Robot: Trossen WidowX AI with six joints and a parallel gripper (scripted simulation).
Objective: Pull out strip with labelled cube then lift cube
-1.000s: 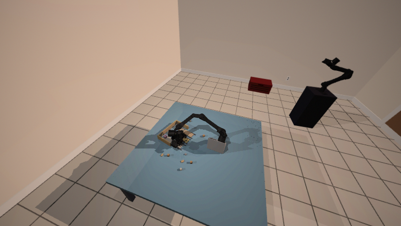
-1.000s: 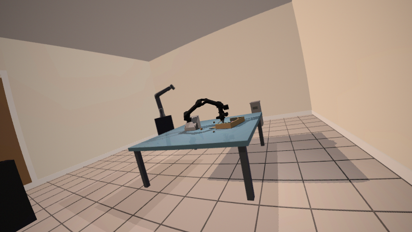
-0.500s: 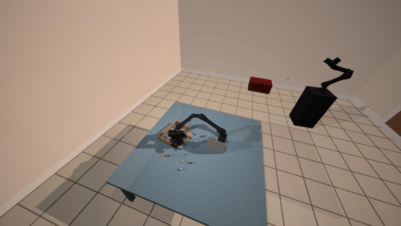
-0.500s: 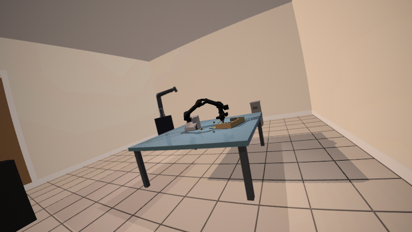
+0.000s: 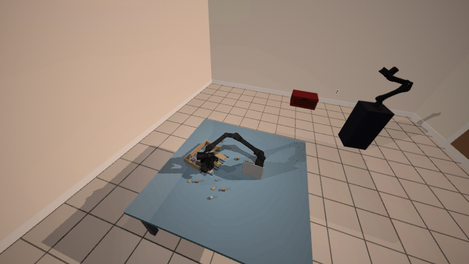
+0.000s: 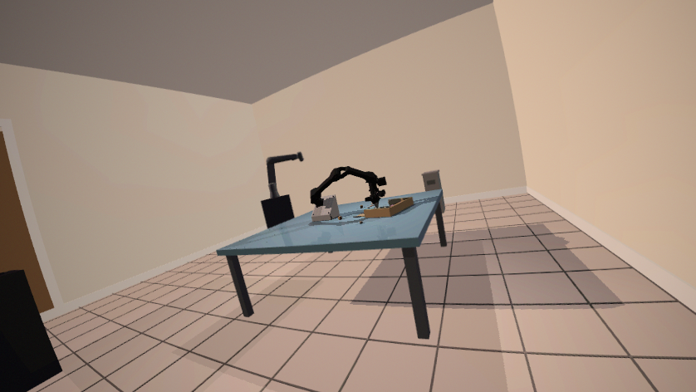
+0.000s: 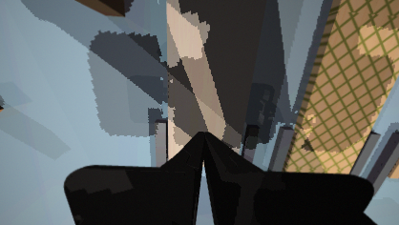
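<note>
Right now my gripper tip is 90 mm short of the beige strip and 30 mm to the left of it. The rest, counted from my gripper tip: wooden block: 90 mm behind, 170 mm to the left.
</note>
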